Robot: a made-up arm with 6 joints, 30 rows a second.
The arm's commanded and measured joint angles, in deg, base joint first. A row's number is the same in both.
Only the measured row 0 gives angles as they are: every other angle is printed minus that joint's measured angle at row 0.
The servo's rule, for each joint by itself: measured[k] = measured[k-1] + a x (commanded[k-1-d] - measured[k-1]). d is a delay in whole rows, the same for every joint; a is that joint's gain. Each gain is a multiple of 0.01, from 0.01 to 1. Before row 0 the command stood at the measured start. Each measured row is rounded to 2 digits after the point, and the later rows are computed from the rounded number. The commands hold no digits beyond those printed.
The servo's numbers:
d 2
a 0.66 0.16 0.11 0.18 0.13 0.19
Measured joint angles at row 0:
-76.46, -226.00, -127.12, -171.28, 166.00, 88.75
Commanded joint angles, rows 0 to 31:
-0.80, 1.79, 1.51, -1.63, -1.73, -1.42
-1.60, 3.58, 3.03, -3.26, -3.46, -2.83
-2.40, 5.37, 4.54, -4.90, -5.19, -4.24
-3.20, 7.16, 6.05, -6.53, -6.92, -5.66
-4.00, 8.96, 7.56, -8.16, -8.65, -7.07
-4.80, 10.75, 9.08, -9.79, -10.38, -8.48
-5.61, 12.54, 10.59, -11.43, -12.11, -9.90
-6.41, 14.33, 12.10, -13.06, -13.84, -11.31
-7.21, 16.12, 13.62, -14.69, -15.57, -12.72
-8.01, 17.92, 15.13, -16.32, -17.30, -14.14
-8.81, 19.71, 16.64, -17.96, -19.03, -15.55
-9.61, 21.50, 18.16, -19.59, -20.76, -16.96
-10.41, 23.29, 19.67, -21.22, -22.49, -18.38
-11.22, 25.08, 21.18, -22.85, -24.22, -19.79
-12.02, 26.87, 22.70, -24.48, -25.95, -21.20
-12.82, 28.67, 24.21, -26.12, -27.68, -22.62
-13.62, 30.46, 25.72, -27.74, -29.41, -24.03
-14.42, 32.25, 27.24, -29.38, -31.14, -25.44
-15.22, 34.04, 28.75, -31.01, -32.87, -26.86
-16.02, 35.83, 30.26, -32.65, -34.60, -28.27
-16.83, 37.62, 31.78, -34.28, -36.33, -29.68
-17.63, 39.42, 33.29, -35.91, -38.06, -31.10
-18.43, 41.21, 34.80, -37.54, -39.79, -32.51
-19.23, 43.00, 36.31, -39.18, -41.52, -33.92
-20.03, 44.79, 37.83, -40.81, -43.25, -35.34
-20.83, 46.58, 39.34, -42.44, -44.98, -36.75
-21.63, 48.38, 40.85, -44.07, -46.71, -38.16
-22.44, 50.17, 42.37, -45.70, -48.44, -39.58
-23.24, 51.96, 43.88, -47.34, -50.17, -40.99
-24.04, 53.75, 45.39, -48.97, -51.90, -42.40
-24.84, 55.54, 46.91, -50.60, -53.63, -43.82
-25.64, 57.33, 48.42, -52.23, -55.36, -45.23
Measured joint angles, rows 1 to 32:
0.00, 0.00, 0.00, 0.00, 0.00, 0.00
0.00, 0.00, 0.00, 0.00, 0.00, 0.00
-0.53, 0.29, 0.17, -0.29, -0.22, -0.27
-1.24, 0.82, 0.48, -0.82, -0.64, -0.76
-2.01, 1.55, 0.93, -1.55, -1.23, -1.42
-2.80, 2.45, 1.49, -2.45, -1.97, -2.23
-3.59, 3.49, 2.16, -3.48, -2.84, -3.15
-4.39, 4.65, 2.92, -4.62, -3.82, -4.16
-5.20, 5.91, 3.76, -5.85, -4.90, -5.25
-6.00, 7.26, 4.68, -7.15, -6.06, -6.40
-6.80, 8.68, 5.66, -8.51, -7.30, -7.60
-7.60, 10.16, 6.70, -9.92, -8.60, -8.84
-8.40, 11.69, 7.79, -11.37, -9.96, -10.11
-9.20, 13.26, 8.93, -12.85, -11.36, -11.41
-10.00, 14.86, 10.11, -14.36, -12.81, -12.73
-10.81, 16.50, 11.33, -15.89, -14.29, -14.07
-11.61, 18.16, 12.58, -17.44, -15.81, -15.42
-12.41, 19.84, 13.86, -19.00, -17.35, -16.79
-13.21, 21.54, 15.16, -20.57, -18.92, -18.17
-14.01, 23.25, 16.49, -22.16, -20.51, -19.55
-14.81, 24.98, 17.84, -23.75, -22.12, -20.94
-15.61, 26.72, 19.21, -25.35, -23.74, -22.33
-16.42, 28.46, 20.59, -26.96, -25.38, -23.73
-17.22, 30.21, 21.99, -28.57, -27.03, -25.13
-18.02, 31.97, 23.40, -30.18, -28.69, -26.53
-18.82, 33.73, 24.82, -31.80, -30.36, -27.93
-19.62, 35.50, 26.25, -33.42, -32.04, -29.34
-20.42, 37.27, 27.69, -35.04, -33.72, -30.75
-21.22, 39.05, 29.14, -36.67, -35.41, -32.16
-22.03, 40.83, 30.60, -38.30, -37.10, -33.57
-22.83, 42.61, 32.06, -39.93, -38.80, -34.98
-23.63, 44.39, 33.53, -41.56, -40.50, -36.39

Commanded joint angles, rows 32 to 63:
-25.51, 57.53, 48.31, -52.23, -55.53, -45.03
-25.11, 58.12, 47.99, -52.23, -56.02, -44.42
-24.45, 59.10, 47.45, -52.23, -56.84, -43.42
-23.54, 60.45, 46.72, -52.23, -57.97, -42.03
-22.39, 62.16, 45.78, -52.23, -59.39, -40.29
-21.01, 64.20, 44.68, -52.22, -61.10, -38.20
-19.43, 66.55, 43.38, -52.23, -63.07, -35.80
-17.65, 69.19, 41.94, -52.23, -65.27, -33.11
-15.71, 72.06, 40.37, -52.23, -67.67, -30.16
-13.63, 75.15, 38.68, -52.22, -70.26, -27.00
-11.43, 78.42, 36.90, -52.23, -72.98, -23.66
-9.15, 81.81, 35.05, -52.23, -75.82, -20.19
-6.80, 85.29, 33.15, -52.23, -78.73, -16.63
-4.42, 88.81, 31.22, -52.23, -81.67, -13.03
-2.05, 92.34, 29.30, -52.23, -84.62, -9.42
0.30, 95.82, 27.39, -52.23, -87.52, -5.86
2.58, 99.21, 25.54, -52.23, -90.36, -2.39
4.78, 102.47, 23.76, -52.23, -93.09, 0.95
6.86, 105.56, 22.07, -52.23, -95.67, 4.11
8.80, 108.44, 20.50, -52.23, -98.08, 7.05
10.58, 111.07, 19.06, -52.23, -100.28, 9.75
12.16, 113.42, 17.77, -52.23, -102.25, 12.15
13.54, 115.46, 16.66, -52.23, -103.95, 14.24
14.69, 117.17, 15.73, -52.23, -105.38, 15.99
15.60, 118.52, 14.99, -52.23, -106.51, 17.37
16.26, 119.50, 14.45, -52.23, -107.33, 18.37
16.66, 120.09, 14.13, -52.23, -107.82, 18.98
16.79, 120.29, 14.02, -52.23, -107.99, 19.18
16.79, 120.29, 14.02, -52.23, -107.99, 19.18
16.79, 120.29, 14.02, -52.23, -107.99, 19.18
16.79, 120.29, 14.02, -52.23, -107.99, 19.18
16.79, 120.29, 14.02, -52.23, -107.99, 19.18
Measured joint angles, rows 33 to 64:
-24.43, 46.17, 35.00, -43.19, -42.21, -37.80
-25.23, 47.96, 36.48, -44.82, -43.92, -39.21
-25.41, 49.49, 37.78, -46.15, -45.43, -40.32
-25.21, 50.87, 38.90, -47.24, -46.81, -41.10
-24.71, 52.19, 39.84, -48.14, -48.11, -41.54
-23.94, 53.51, 40.60, -48.88, -49.39, -41.63
-22.92, 54.89, 41.17, -49.48, -50.69, -41.38
-21.66, 56.38, 41.56, -49.97, -52.04, -40.78
-20.19, 58.01, 41.76, -50.38, -53.47, -39.83
-18.51, 59.80, 41.78, -50.71, -55.00, -38.55
-16.66, 61.76, 41.62, -50.98, -56.65, -36.96
-14.66, 63.90, 41.30, -51.20, -58.42, -35.07
-12.53, 66.22, 40.82, -51.39, -60.31, -32.90
-10.30, 68.71, 40.19, -51.54, -62.33, -30.49
-7.99, 71.36, 39.42, -51.66, -64.46, -27.86
-5.63, 74.15, 38.52, -51.76, -66.70, -25.04
-3.27, 77.06, 37.51, -51.84, -69.03, -22.07
-0.91, 80.06, 36.40, -51.91, -71.43, -18.99
1.39, 83.12, 35.21, -51.97, -73.89, -15.84
3.63, 86.22, 33.95, -52.02, -76.39, -12.65
5.76, 89.31, 32.64, -52.06, -78.90, -9.47
7.77, 92.37, 31.30, -52.09, -81.39, -6.33
9.62, 95.36, 29.95, -52.12, -83.85, -3.27
11.30, 98.25, 28.61, -52.14, -86.24, -0.34
12.78, 101.00, 27.30, -52.16, -88.54, 2.43
14.04, 103.59, 26.03, -52.17, -90.73, 5.01
15.07, 105.98, 24.82, -52.18, -92.78, 7.36
15.86, 108.14, 23.68, -52.19, -94.67, 9.45
16.39, 110.05, 22.63, -52.20, -96.38, 11.26
16.65, 111.69, 21.68, -52.21, -97.89, 12.76
16.74, 113.07, 20.84, -52.21, -99.20, 13.98
16.77, 114.23, 20.09, -52.21, -100.34, 14.97

